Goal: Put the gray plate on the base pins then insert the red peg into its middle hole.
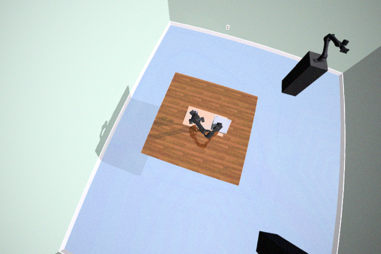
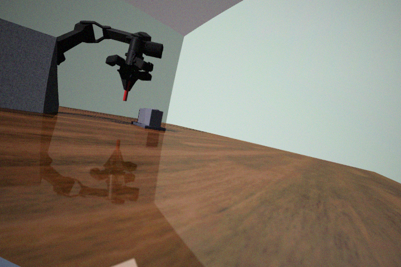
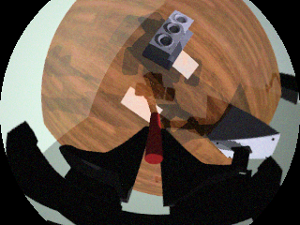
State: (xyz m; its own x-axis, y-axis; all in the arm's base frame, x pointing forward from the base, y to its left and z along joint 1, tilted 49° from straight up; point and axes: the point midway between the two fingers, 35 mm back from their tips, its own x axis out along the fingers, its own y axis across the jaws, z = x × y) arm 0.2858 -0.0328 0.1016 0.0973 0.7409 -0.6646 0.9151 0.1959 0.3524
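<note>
The gray plate lies 14 cm to the right of my gripper tip, 7 cm below it and 5 cm ahead of it. Also, from my gripper tip: base (14 cm to the right, 11 cm below, 5 cm ahead); red peg (right at my gripper tip).
</note>
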